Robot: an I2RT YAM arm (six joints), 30 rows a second.
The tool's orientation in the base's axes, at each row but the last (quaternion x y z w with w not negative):
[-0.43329, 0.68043, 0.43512, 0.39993]
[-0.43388, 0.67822, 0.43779, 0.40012]
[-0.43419, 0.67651, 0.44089, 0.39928]
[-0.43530, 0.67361, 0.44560, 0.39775]
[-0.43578, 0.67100, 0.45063, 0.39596]
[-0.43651, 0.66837, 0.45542, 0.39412]
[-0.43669, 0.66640, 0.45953, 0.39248]
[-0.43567, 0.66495, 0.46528, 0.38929]
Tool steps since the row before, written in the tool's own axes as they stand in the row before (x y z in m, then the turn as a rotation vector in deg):
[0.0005, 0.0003, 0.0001, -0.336, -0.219, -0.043]
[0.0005, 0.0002, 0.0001, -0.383, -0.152, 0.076]
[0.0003, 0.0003, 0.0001, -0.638, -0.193, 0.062]
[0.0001, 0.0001, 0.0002, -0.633, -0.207, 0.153]
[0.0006, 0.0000, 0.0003, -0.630, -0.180, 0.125]
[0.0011, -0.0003, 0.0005, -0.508, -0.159, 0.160]
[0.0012, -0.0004, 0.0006, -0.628, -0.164, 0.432]
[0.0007, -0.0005, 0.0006, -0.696, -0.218, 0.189]
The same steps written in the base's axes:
[-0.0004, 0.0000, -0.0004, 0.301, -0.013, 0.269]
[-0.0003, 0.0000, -0.0004, 0.271, 0.126, 0.293]
[-0.0004, 0.0001, -0.0002, 0.385, 0.163, 0.523]
[-0.0001, 0.0002, -0.0001, 0.410, 0.245, 0.488]
[-0.0001, 0.0001, -0.0006, 0.380, 0.224, 0.500]
[0.0000, 0.0002, -0.0012, 0.327, 0.234, 0.384]
[0.0001, 0.0002, -0.0014, 0.402, 0.519, 0.420]
[0.0003, 0.0003, -0.0009, 0.447, 0.291, 0.532]

